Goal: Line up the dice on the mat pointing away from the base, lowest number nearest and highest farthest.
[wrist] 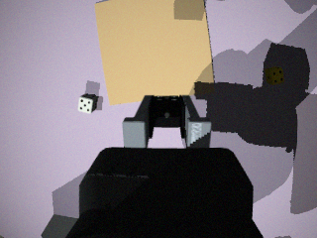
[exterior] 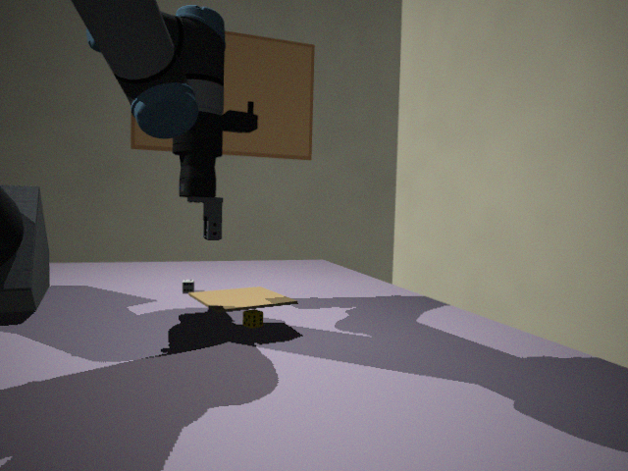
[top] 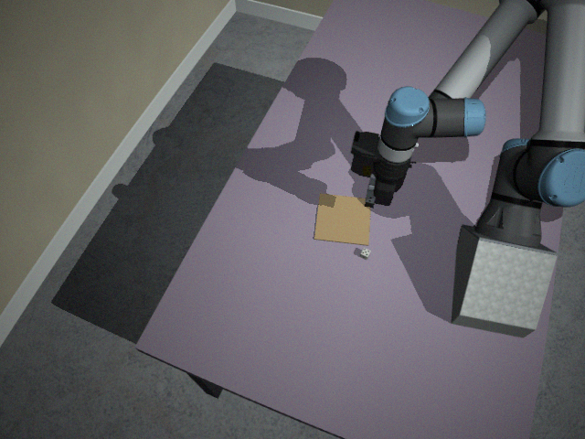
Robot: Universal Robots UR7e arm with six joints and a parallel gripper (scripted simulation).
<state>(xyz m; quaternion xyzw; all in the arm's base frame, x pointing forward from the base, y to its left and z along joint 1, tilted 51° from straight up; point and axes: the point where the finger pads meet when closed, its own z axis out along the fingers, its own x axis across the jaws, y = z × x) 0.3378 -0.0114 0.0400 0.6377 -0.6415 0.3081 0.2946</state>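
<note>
My gripper is now 12 cm above the tan mat, 5 cm short of it and 2 cm to the right of it. Also, from my hand: white die (11 cm to the left, 11 cm below, 2 cm behind); yellow die (15 cm to the right, 11 cm below, 2 cm ahead); black die (1 cm below).
</note>
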